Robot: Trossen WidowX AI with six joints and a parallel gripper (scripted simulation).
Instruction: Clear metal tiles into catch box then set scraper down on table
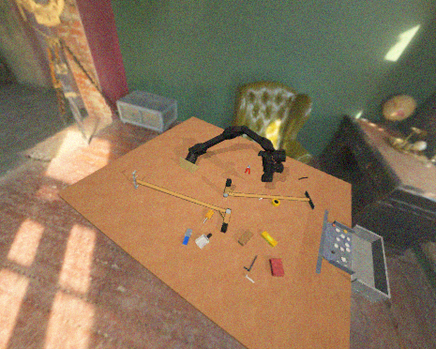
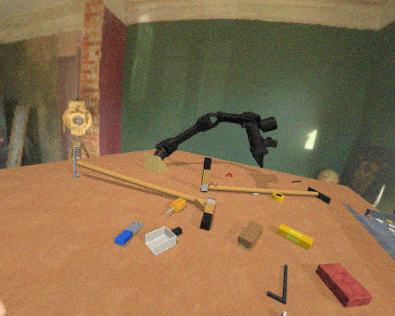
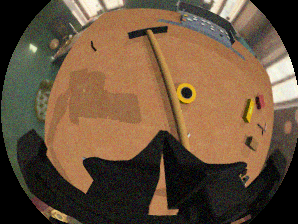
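Right now my gripper tip is 50 mm above the long scraper, 40 mm short of it and 30 mm to the left of it. Round my gripper tip: wooden block 380 mm to the right, 100 mm below, 70 mm ahead; then yellow level 300 mm to the right, 170 mm ahead, 100 mm below; then yellow tape roll 110 mm below, 100 mm ahead, 30 mm to the right.
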